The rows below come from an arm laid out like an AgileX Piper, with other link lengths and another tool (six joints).
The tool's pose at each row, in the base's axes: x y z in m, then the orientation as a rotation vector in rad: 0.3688, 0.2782, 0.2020, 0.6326, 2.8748, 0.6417; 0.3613, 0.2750, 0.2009, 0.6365, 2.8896, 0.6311; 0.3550, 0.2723, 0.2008, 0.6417, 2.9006, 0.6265; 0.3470, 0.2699, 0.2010, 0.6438, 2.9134, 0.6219; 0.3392, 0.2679, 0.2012, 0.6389, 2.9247, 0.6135; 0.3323, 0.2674, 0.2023, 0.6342, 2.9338, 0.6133; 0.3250, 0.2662, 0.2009, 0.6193, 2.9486, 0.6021
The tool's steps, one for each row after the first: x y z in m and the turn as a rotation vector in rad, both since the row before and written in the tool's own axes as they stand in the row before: 0.0055, -0.0059, -0.0018, 0.0115, 0.0102, 0.0025; 0.0046, -0.0046, -0.0022, 0.0067, 0.0089, 0.0037; 0.0062, -0.0049, -0.0026, 0.0071, 0.0103, 0.0017; 0.0062, -0.0046, -0.0023, 0.0083, 0.0073, -0.0033; 0.0061, -0.0026, -0.0023, 0.0027, 0.0080, -0.0027; 0.0061, -0.0043, -0.0003, 0.0103, 0.0091, -0.0098
